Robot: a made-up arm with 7 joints.
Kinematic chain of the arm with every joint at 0, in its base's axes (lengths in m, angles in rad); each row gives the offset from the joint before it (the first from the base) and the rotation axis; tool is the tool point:
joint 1: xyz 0 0 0.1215 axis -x
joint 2: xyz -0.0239 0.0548 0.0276 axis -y
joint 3: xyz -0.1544 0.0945 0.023 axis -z
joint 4: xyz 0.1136 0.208 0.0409 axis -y
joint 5: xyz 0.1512 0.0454 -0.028 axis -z
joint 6: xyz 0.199 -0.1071 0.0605 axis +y
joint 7: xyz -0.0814 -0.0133 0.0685 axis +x
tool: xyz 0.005 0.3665 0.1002
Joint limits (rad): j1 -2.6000..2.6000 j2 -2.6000..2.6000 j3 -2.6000..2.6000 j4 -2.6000..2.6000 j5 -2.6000..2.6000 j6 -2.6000..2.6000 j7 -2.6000..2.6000
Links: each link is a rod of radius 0.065 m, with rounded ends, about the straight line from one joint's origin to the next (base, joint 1, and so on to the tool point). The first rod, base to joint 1, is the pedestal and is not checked.
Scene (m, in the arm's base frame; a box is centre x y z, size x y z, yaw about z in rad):
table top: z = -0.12
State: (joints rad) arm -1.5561 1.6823 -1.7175 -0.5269 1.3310 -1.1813 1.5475
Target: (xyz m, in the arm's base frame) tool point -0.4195 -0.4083 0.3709
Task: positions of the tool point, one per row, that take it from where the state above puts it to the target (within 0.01 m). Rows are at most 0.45 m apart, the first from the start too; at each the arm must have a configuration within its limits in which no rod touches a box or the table.
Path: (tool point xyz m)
1: -0.4174 0.3382 0.4856
2: -0.5080 -0.0524 0.5235
3: -0.4195 -0.4083 0.3709

